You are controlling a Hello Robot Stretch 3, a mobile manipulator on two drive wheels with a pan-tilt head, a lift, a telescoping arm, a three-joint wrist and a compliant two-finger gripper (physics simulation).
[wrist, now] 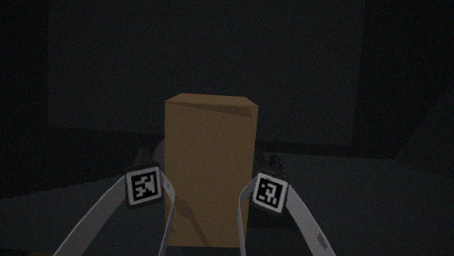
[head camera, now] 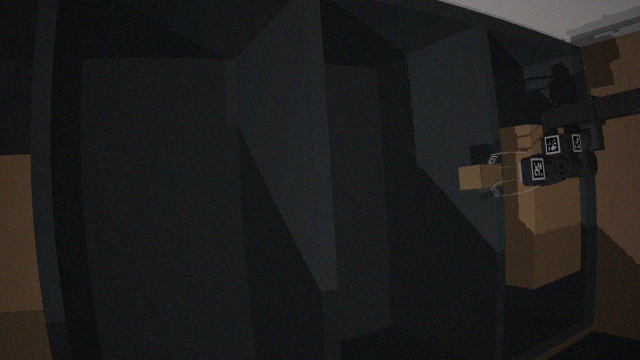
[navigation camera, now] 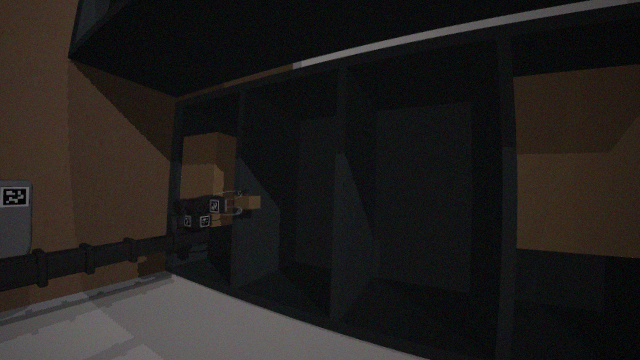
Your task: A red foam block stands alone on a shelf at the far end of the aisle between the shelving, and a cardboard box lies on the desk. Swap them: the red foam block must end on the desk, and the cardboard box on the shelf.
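Frame: origin at the robot's base, x ahead, y left, z up, level; centimetres.
Seen in the pictures: gripper, fingertip midpoint: (wrist: 210, 157) (head camera: 475, 177).
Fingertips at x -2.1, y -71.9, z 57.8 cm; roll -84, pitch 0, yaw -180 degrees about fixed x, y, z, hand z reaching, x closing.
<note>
A point is followed by its place in that frame.
My gripper (head camera: 494, 175) (navigation camera: 240, 202) @(x -2.1, y -71.9, z 57.8 cm) (wrist: 210, 157) @(x -2.1, y -71.9, z 57.8 cm) is shut on the tan cardboard box (head camera: 470, 178) @(x -1.9, y -69.3, z 62.3 cm) (navigation camera: 252, 202) @(x -2.0, y -68.4, z 62.2 cm) (wrist: 210, 145) @(x -2.1, y -66.8, z 59.7 cm). The box is upright in the wrist view, between the two fingers, and reaches past the fingertips. The gripper and box are at the dark shelving unit (head camera: 450, 110) @(x -19.8, y -82.5, z 53.3 cm) (navigation camera: 507, 200) @(x 2.4, y -69.9, z 142.7 cm), near its end compartments. A dark shelf surface (wrist: 350, 200) @(x -16.4, y -75.3, z 53.3 cm) shows behind and below the box in the wrist view. Whether the box's underside touches it I cannot tell. The red foam block and the desk do not show in these views.
A larger tan box (head camera: 555, 210) @(x 8.8, y -72.1, z 23.4 cm) (navigation camera: 200, 180) @(x 6.2, y -72.0, z 24.5 cm) stands in the end compartment beside the wrist. Another large tan surface (head camera: 17, 230) @(x 1.7, y -71.8, z 147.9 cm) (navigation camera: 575, 200) @(x 2.8, y -71.9, z 157.4 cm) shows in the compartment at the other side. Upright dividers (navigation camera: 340, 200) @(x 0.5, y -69.8, z 98.1 cm) separate the compartments. The extended arm (head camera: 617, 105) @(x -10.3, y -31.7, z 65.0 cm) (navigation camera: 105, 257) @(x -10.7, y -21.0, z 65.2 cm) runs past a brown wall.
</note>
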